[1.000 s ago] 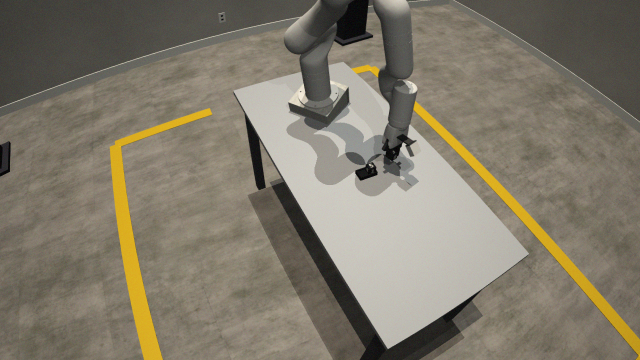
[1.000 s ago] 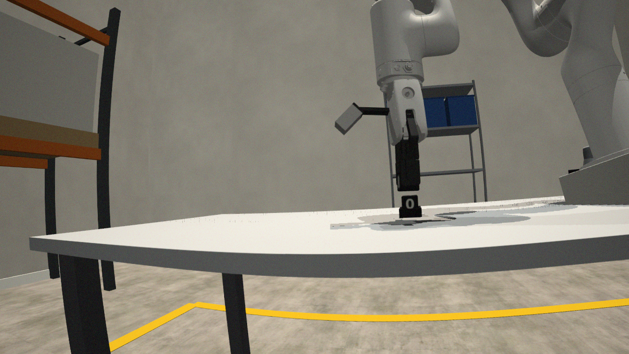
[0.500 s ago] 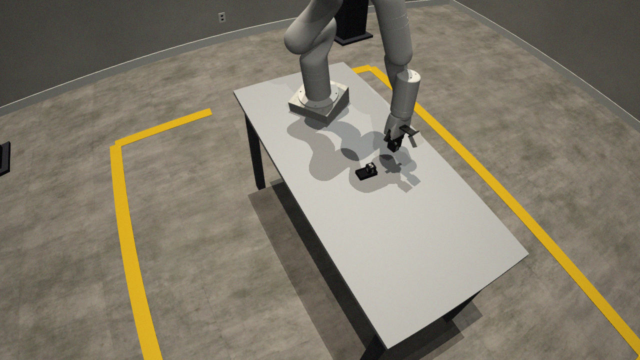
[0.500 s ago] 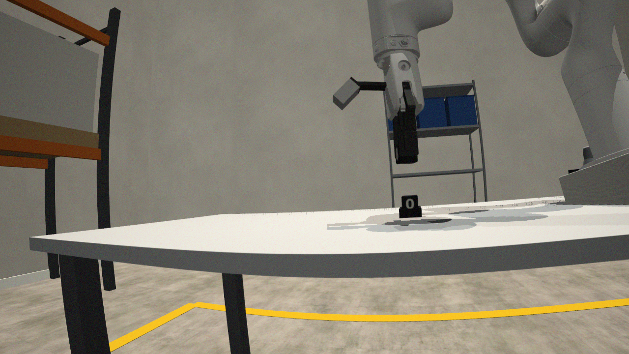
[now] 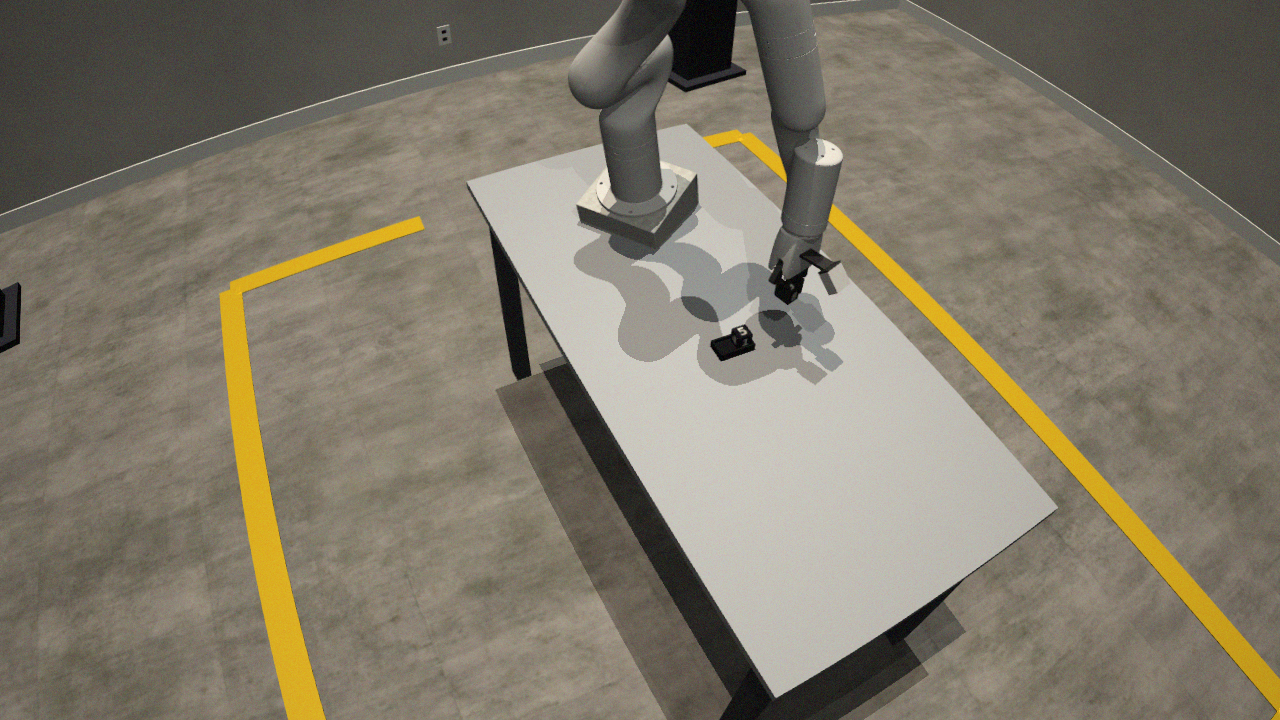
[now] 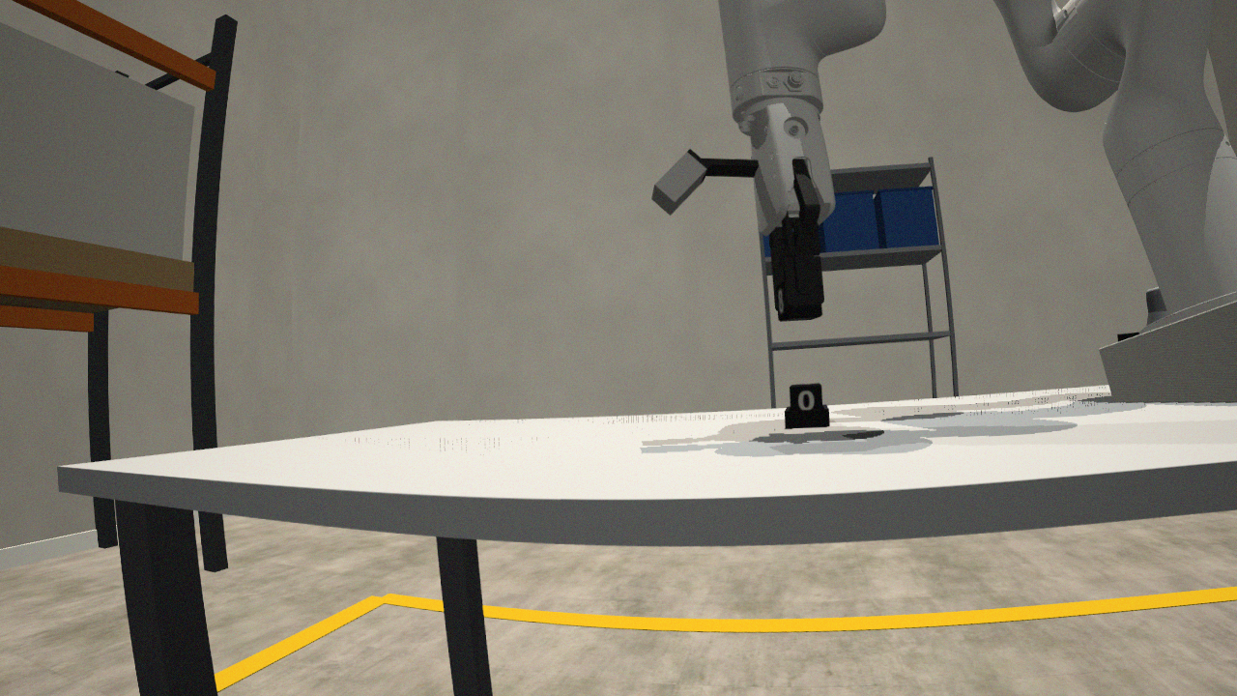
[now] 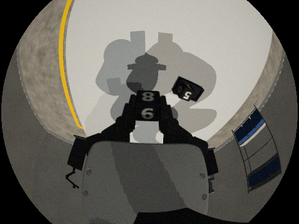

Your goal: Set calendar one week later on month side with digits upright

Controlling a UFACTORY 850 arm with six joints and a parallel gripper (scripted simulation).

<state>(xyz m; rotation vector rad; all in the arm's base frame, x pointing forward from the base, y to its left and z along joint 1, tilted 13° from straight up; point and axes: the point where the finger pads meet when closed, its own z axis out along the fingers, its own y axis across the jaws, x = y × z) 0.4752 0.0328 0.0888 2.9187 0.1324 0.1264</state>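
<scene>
My gripper is now 1 cm above the black cube. The rest, counted from my hand: black tray 12 cm below, 11 cm to the right, 2 cm behind.
</scene>
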